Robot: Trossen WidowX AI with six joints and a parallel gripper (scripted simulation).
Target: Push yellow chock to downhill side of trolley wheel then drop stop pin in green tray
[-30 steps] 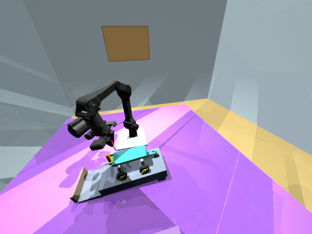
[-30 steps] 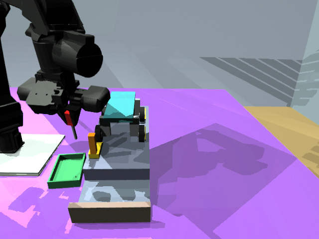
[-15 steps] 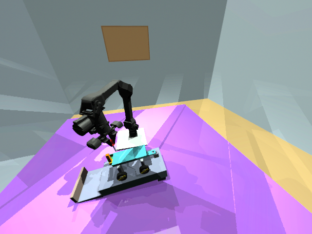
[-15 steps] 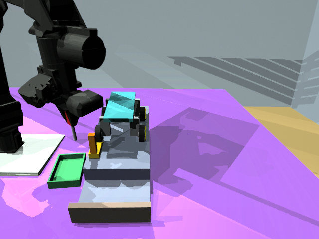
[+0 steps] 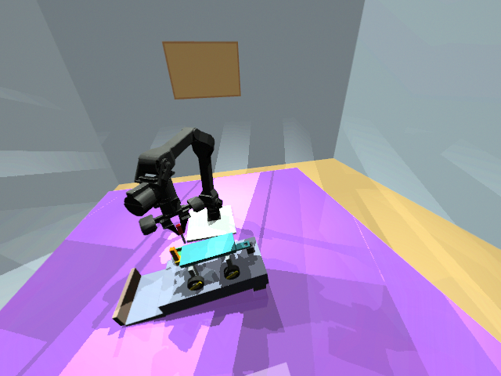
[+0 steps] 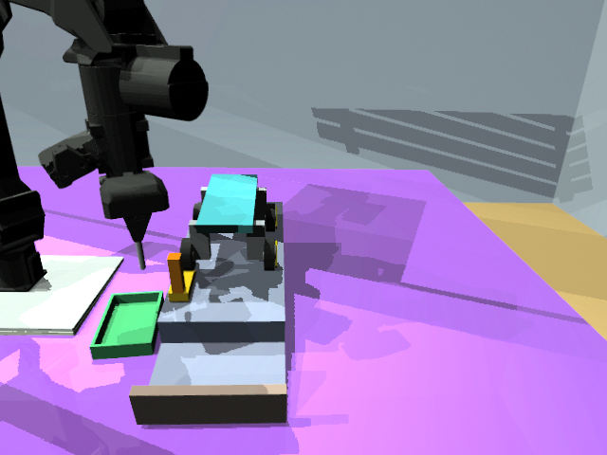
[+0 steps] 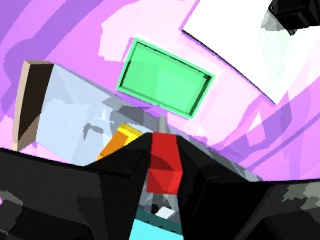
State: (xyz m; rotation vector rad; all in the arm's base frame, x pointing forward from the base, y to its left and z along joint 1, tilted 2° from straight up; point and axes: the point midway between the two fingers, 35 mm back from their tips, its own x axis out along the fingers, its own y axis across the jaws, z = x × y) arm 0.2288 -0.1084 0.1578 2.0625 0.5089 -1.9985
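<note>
The yellow chock lies 50 mm below my gripper tip and 50 mm ahead of it. The rest, counted from my gripper tip: grey ramp 100 mm to the left, 100 mm ahead, 90 mm below; then trolley 100 mm to the left, 100 mm ahead, 30 mm below; then red-headed stop pin right at my gripper tip.
</note>
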